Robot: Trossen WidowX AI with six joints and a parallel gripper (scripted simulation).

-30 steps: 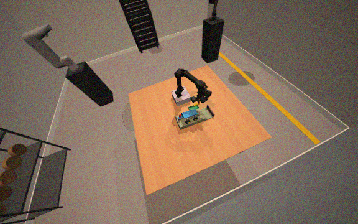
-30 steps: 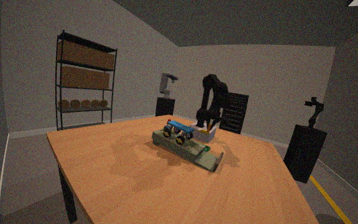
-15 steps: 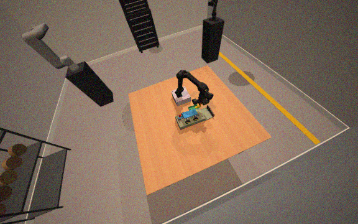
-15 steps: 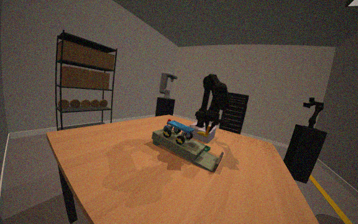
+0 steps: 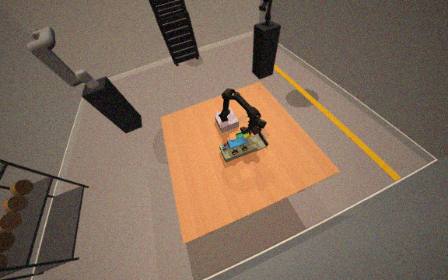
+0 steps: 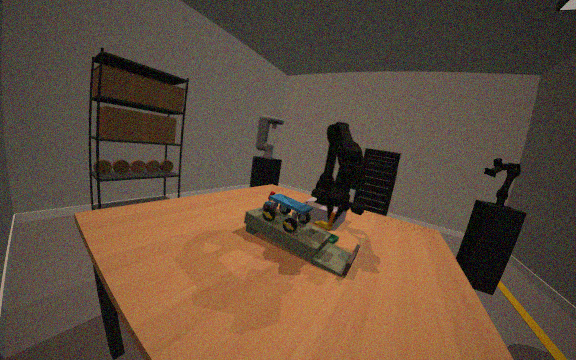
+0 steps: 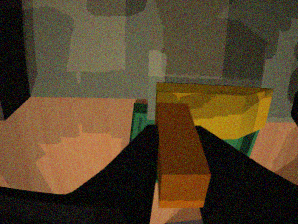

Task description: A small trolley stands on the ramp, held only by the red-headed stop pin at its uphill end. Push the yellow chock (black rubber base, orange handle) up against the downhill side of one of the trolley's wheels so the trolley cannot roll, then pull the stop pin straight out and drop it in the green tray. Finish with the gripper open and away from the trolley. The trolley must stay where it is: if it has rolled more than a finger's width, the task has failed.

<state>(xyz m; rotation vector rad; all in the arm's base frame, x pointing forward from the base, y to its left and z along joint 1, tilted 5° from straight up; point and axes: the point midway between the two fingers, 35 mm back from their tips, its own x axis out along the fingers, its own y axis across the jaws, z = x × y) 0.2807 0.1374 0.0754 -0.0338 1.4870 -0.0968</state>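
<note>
Right now my gripper tip is 30 mm short of the red-headed stop pin, 260 mm to the left of it and 20 mm below it. From my gripper tip the other things lie so: green tray (70 mm behind, 40 mm to the right, 120 mm below); raised lip (60 mm ahead, 110 mm to the left, 80 mm below); yellow chock (20 mm to the right, 10 mm below).
</note>
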